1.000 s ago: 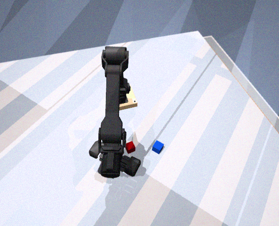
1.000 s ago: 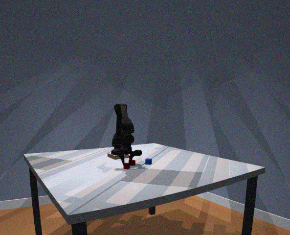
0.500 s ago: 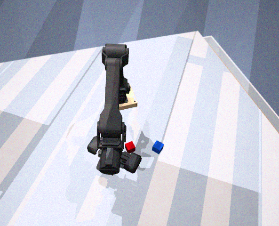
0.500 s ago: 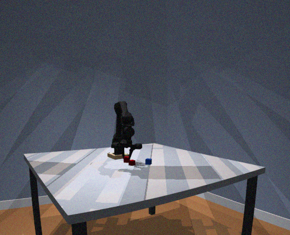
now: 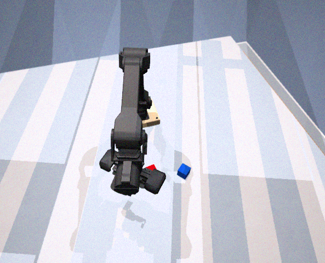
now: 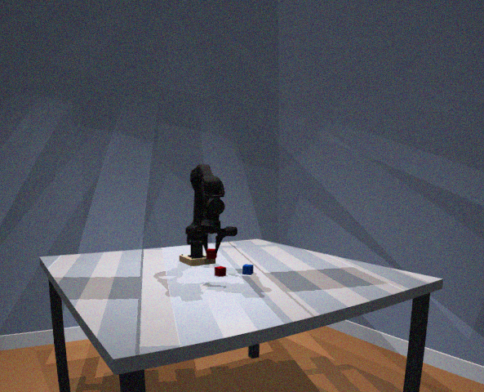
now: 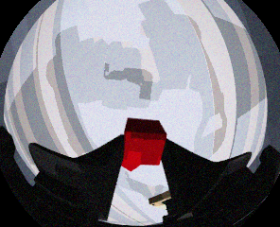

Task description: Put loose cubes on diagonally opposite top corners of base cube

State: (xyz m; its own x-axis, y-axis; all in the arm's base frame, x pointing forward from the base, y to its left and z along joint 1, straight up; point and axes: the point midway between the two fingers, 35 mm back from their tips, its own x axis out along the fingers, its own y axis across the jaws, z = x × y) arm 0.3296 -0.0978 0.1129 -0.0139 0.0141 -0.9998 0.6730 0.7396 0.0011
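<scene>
My gripper tip is 4 cm past the blue cube, 19 cm to the right of it and 9 cm above it. Also, from my gripper tip: red cube: right at my gripper tip.
</scene>
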